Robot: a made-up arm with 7 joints.
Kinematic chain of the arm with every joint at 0, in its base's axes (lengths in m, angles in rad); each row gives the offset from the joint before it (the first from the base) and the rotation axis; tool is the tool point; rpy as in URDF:
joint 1: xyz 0 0 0.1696 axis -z
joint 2: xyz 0 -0.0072 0.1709 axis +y
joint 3: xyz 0 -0.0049 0.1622 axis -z
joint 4: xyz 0 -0.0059 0.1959 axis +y
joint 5: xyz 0 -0.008 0.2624 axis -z
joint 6: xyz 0 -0.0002 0.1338 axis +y
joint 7: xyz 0 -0.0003 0.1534 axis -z
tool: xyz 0 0 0 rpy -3.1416 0 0
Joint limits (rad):
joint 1: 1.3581..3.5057
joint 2: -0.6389..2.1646
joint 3: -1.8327..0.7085
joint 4: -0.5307..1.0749
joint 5: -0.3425..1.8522
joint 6: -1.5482..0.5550
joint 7: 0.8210..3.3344
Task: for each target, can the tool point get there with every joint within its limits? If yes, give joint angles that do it. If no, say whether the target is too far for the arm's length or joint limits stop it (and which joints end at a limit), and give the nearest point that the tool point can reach.
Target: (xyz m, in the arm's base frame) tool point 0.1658 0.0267 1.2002
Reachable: yes | joints 2.6762 -0.1249 -0.6249 0.0351 1.3345 -0.6920 1.5863
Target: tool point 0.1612 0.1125 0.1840
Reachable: no: joint limits stop it (at a limit: joint 1, joint 2, joint 4, joint 5, joint 6) | nearest point 0.3349 -0.2109 -0.1631 | short by 0.505 m
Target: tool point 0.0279 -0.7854 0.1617
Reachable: yes | joints 1.8160 1.4823 -0.4602 0.7809 1.2453 -0.8713 2.1432
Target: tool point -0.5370 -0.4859 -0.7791
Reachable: no: too far | nearest point -0.3921 -0.3548 -0.3585 | short by 0.464 m
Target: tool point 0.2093 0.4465 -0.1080
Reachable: no: joint limits stop it (at a limit: joint 1, joint 2, joint 3, joint 4, joint 6) | nearest point -0.1009 0.4261 -0.2590 | short by 0.346 m
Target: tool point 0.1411 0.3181 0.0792
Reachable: no: joint limits stop it (at a limit: joint 1, joint 2, joint 3, joint 4, joint 6) | nearest point -0.1011 0.4267 -0.2587 | short by 0.430 m
